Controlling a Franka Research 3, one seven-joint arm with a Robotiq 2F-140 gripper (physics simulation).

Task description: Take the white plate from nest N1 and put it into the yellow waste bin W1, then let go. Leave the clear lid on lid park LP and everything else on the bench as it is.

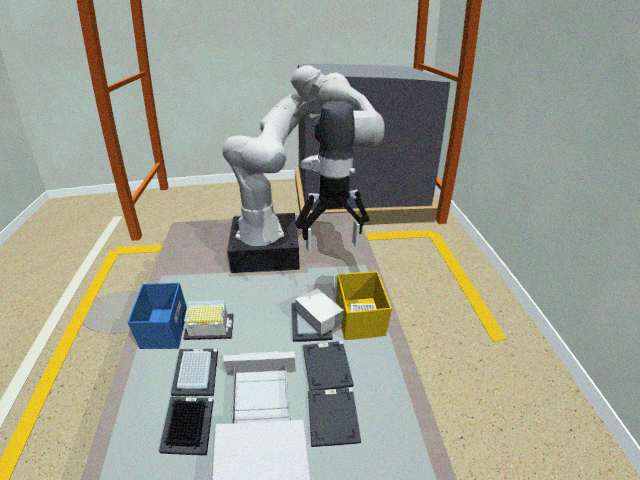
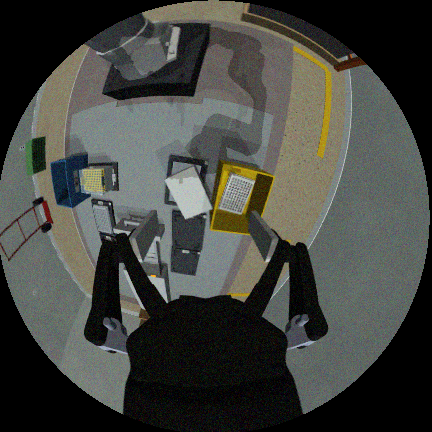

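Observation:
The white plate [image 1: 361, 307] [image 2: 236, 194] lies inside the yellow waste bin [image 1: 366, 325] [image 2: 262, 192], tilted against the inside. My gripper [image 1: 332, 237] [image 2: 203, 219] is wide open and empty, high above the bench behind the bins. A whitish block [image 1: 316, 310] [image 2: 189, 192] sits turned askew over a dark-framed holder [image 1: 295, 330] [image 2: 186, 159] left of the yellow bin; its corner comes close to the bin wall. A pale flat surface shows under the block. Two bare dark nests [image 1: 327, 364] [image 1: 333, 415] lie in front. Nest labels are too small to read, so I cannot tell which is N1 or LP.
A blue bin [image 1: 157, 328] [image 2: 72, 182] stands at the left. Beside it is a yellow-topped tip rack [image 1: 205, 315] [image 2: 94, 181]. In front of them are a white plate on a nest [image 1: 193, 369] and a black plate [image 1: 186, 422]. A white device [image 1: 261, 395] stands mid-bench.

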